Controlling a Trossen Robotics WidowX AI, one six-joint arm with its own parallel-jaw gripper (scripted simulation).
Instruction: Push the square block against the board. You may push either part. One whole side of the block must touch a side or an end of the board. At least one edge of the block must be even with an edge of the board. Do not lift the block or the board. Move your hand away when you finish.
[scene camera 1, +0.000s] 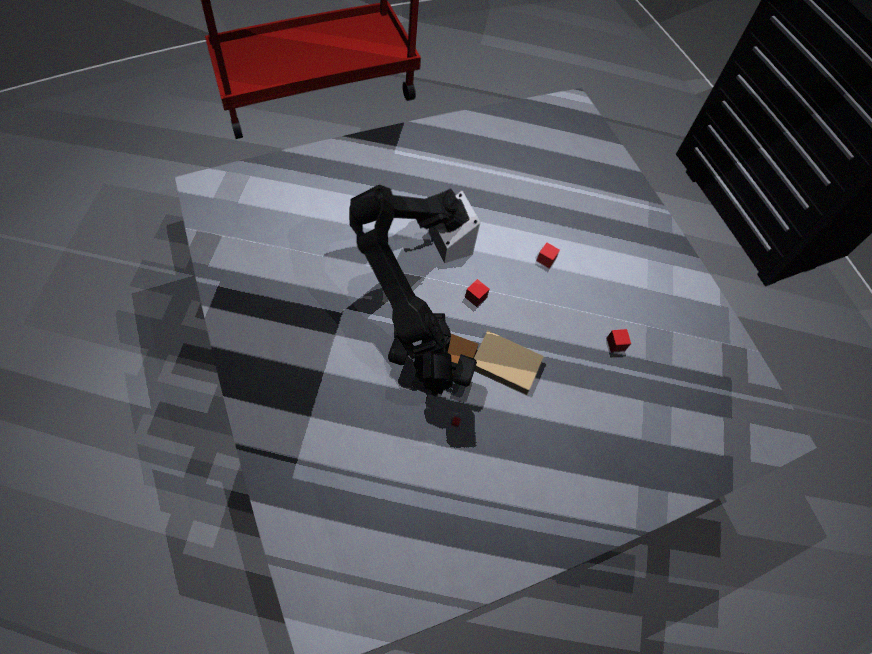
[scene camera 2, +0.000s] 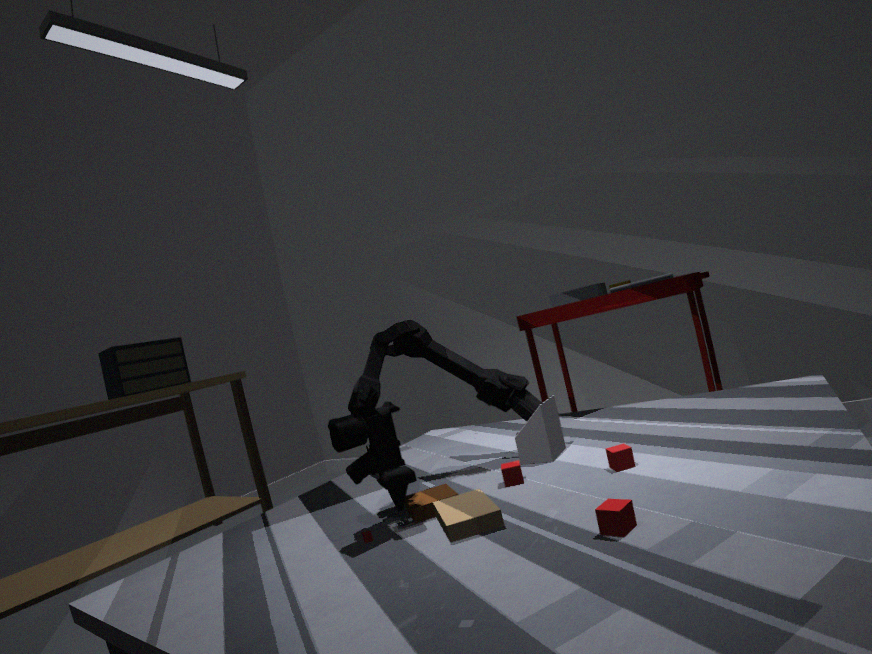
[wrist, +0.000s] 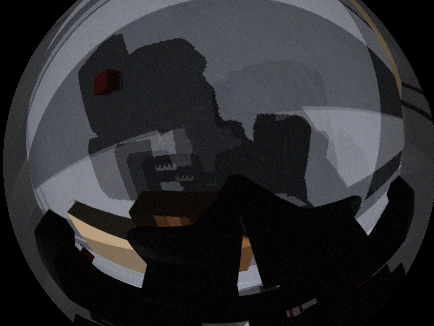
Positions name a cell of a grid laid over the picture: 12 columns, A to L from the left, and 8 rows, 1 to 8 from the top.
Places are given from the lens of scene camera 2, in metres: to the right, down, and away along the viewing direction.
gripper (scene camera 2: F7): -0.07, 0.38, 1.03
tan board (scene camera 2: G7): 0.06, 0.32, 0.85
square block (scene camera 2: F7): -0.03, 0.35, 0.96
The marked spots on the tan board and the square block are 0.15 m apart.
